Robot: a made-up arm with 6 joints.
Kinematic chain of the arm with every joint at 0, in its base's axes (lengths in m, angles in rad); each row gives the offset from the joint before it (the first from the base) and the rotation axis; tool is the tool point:
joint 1: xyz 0 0 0.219 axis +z
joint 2: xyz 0 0.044 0 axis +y
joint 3: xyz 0 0 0.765 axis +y
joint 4: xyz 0 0 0.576 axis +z
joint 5: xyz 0 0 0 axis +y
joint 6: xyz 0 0 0.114 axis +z
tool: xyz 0 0 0
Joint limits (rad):
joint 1: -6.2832..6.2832
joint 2: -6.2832..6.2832
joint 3: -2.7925..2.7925
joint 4: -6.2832..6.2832
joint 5: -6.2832..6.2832
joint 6: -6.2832..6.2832
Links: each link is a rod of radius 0.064 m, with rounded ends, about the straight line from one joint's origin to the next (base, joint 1, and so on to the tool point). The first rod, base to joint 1, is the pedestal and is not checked.
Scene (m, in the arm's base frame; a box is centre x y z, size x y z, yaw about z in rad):
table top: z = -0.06
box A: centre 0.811 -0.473 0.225 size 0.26 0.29 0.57 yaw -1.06
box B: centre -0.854 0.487 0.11 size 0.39 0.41 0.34 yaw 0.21
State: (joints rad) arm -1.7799 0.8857 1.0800 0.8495 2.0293 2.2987
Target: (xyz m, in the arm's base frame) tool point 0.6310 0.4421 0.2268
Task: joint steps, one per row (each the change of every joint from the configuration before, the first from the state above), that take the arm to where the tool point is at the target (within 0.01 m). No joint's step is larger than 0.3 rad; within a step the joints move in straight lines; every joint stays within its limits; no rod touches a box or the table.
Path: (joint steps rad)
1: 0.2466 -0.2285 -0.2168 -0.2390 0.1450 -0.0529
2: 0.2465 -0.2284 -0.2169 -0.2391 0.1451 -0.0529
3: 0.2466 -0.2285 -0.2168 -0.2390 0.1450 -0.0528
4: 0.2971 0.1287 0.2777 0.1561 -0.0980 0.0317
5: 0.2972 0.1286 0.2777 0.1562 -0.0979 0.0317
6: 0.2972 0.1287 0.2777 0.1562 -0.0980 0.0317
7: 0.2971 0.1286 0.2777 0.1561 -0.0980 0.0318
8: 0.2972 0.1287 0.2777 0.1562 -0.0980 0.0317

